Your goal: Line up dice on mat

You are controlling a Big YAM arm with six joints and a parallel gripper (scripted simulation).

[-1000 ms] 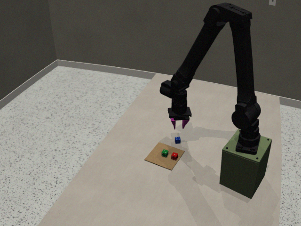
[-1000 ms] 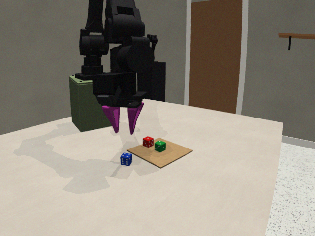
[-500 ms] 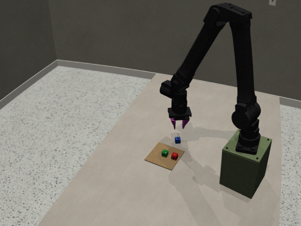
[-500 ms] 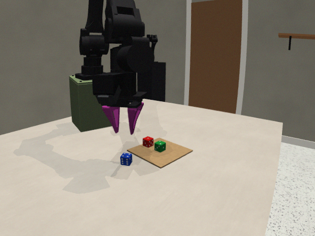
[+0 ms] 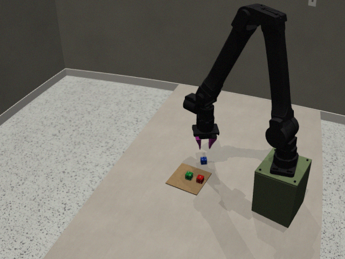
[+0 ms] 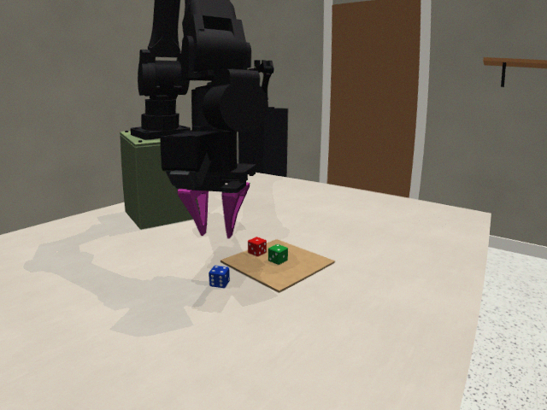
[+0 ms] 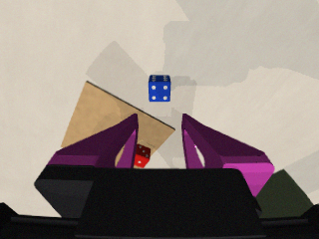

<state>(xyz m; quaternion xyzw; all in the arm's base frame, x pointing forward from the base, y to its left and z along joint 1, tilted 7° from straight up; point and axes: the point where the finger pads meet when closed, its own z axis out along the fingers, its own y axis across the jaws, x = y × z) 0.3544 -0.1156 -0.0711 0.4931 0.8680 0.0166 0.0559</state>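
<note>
The blue die is 80 mm below my hand. The rest, counted from my hand: tan mat 20 mm ahead, 120 mm to the left, 90 mm below; red die 30 mm behind, 120 mm to the left, 70 mm below; green die 20 mm ahead, 120 mm to the left, 70 mm below.
</note>
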